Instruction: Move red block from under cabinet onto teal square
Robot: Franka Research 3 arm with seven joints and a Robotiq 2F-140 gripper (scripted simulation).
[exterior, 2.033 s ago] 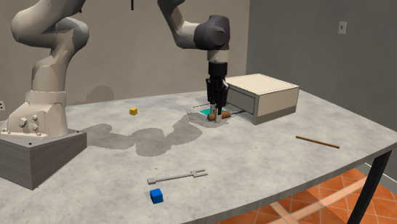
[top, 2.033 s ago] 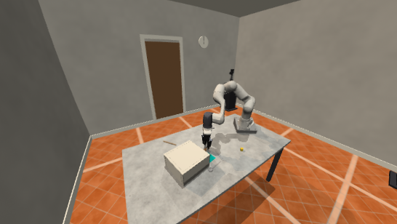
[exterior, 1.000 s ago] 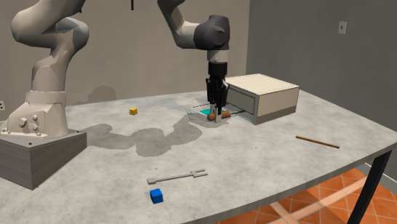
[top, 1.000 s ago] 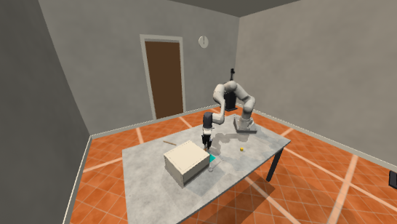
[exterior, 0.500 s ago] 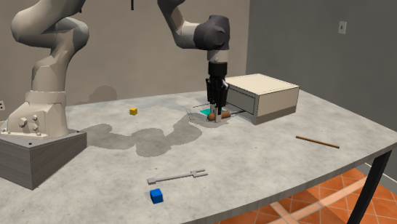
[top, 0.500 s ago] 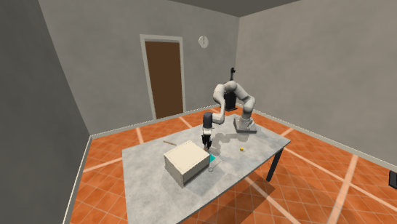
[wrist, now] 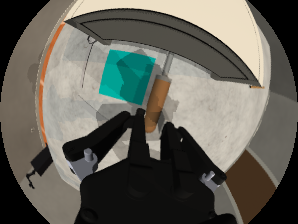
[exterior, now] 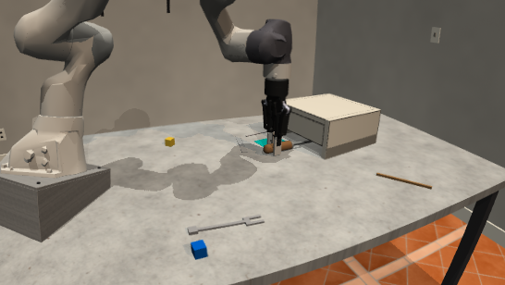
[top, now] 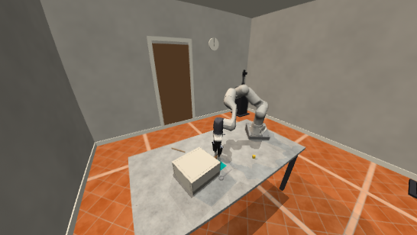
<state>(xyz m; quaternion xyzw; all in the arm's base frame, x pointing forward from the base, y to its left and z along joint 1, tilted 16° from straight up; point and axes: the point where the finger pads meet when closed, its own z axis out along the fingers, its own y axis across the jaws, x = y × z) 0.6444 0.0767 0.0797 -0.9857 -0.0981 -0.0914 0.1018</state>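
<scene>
Now: the teal square 4 cm ahead of my hand, 9 cm to the left of it and 4 cm below it. Also, from my hand: hook tool 14 cm ahead, 7 cm to the left, 2 cm below; yellow cube 32 cm behind, 18 cm to the left, 3 cm below; red block 24 cm ahead, 9 cm to the left, 2 cm below.
</scene>
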